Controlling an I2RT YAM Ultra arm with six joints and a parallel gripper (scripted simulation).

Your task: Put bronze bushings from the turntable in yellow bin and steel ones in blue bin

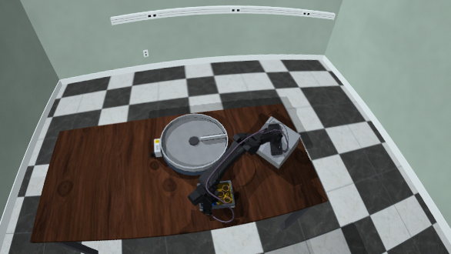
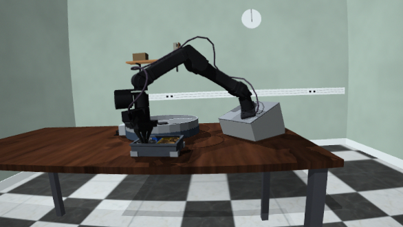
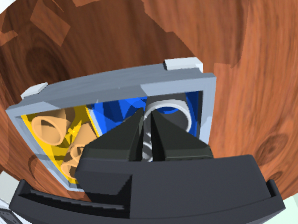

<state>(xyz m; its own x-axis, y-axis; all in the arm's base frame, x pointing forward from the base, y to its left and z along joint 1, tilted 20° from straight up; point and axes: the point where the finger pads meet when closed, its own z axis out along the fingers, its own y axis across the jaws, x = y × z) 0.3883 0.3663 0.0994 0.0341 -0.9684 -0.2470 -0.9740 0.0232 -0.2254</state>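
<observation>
Now: the blue bin 1 cm ahead of my hand, 4 cm to the right of it and 3 cm below it. From my hand the other things lie so: grey turntable 12 cm ahead, 39 cm to the right, 1 cm above; then yellow bin 8 cm behind, 5 cm to the right, 3 cm below; then bin tray 4 cm behind, 5 cm to the right, 2 cm below.
</observation>
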